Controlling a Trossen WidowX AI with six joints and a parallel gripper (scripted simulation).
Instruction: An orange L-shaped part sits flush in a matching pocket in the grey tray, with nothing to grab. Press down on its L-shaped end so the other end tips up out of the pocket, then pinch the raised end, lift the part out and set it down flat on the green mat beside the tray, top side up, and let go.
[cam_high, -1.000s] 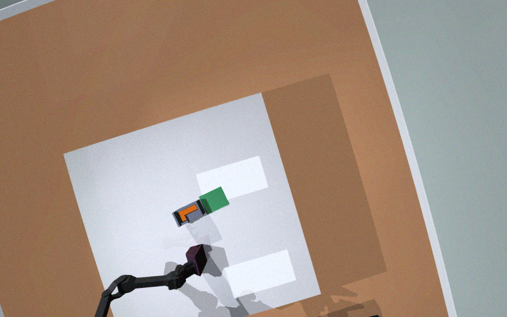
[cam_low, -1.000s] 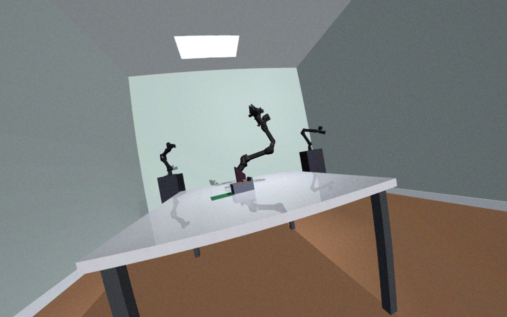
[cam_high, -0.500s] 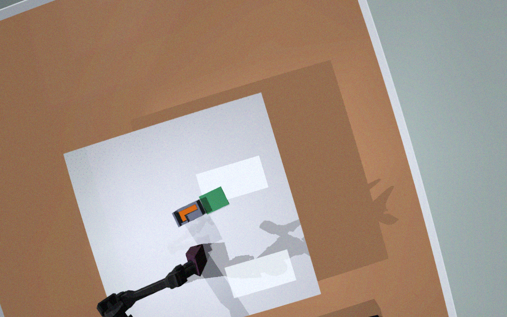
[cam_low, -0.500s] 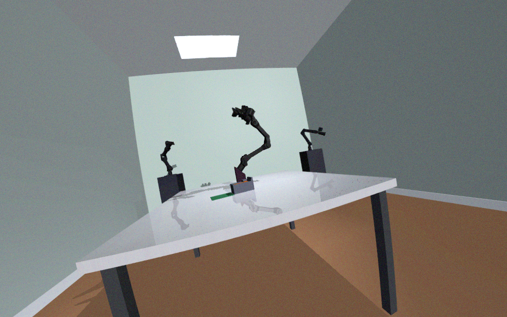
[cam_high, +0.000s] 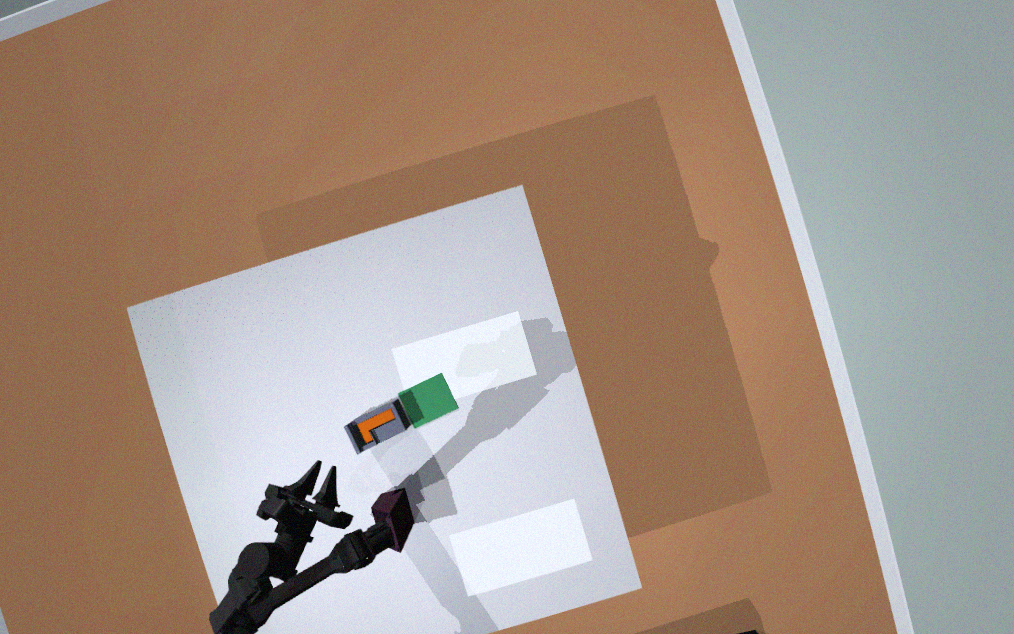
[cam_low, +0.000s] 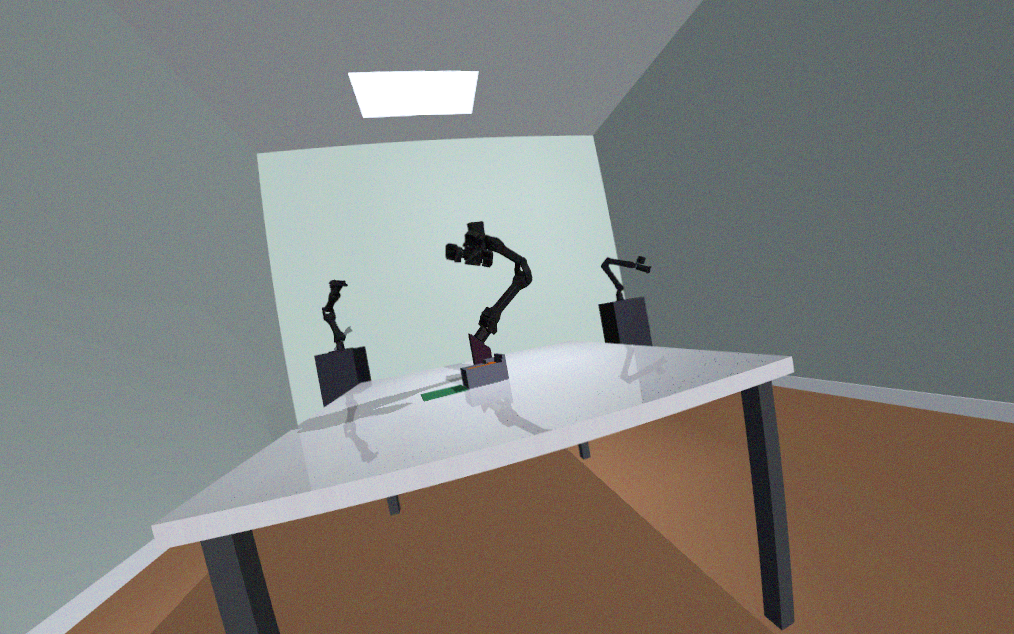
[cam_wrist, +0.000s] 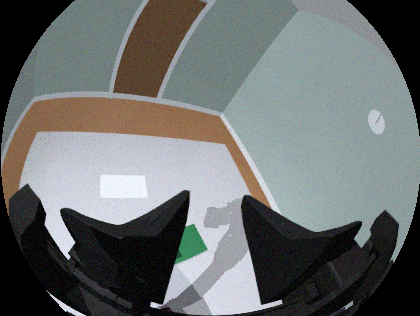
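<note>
Right now my gripper tip is 40 cm above the orange L-shaped part, 3 cm to the right of it and 2 cm past it. Round my gripper tip: green mat (46 cm below, 13 cm to the right, 2 cm ahead).
</note>
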